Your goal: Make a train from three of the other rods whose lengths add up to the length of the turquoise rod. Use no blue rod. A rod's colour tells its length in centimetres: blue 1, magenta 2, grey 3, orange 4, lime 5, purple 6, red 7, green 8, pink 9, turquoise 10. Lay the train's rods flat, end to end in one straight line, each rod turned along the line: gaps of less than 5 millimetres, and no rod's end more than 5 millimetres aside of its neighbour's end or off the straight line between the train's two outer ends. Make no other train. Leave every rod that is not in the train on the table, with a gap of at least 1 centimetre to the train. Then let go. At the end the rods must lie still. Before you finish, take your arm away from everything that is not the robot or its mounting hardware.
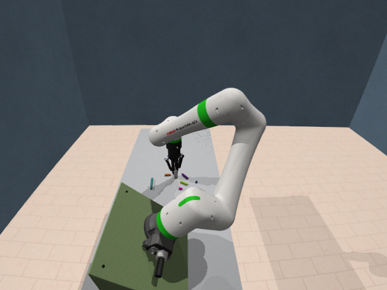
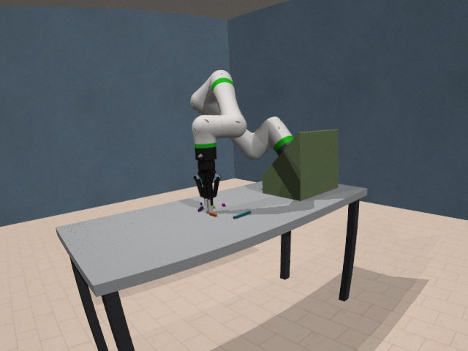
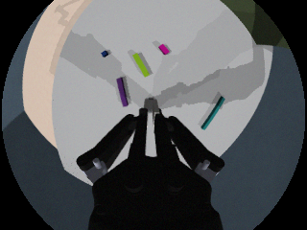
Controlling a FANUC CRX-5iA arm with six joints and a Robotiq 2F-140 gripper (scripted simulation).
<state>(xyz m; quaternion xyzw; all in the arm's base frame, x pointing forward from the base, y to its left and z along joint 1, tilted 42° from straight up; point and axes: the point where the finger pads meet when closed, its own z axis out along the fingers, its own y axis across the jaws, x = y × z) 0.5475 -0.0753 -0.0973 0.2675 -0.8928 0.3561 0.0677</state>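
The grey rod lies 30 mm below my hand. Also, from my hand: orange rod: 10 mm ahead, 50 mm to the left, 30 mm below; then purple rod: 10 mm ahead, 60 mm to the right, 30 mm below; then lime rod: 60 mm behind, 60 mm to the right, 30 mm below.
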